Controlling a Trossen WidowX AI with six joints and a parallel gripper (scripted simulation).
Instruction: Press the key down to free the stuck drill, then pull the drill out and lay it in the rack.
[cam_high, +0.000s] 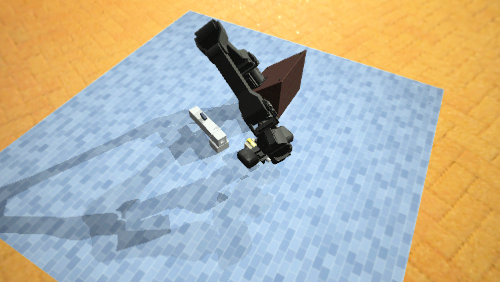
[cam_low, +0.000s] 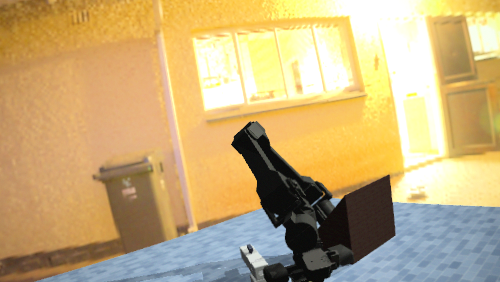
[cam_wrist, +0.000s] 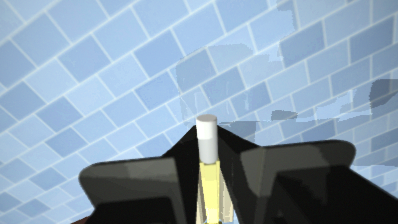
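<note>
The drill lies 4 cm to the right of my gripper tip, 3 cm above it and 2 cm behind it. The rest, counted from my gripper tip: rack: 5 cm to the right, 2 cm behind, 1 cm above; key: 25 cm to the right, 4 cm above, 3 cm behind.
</note>
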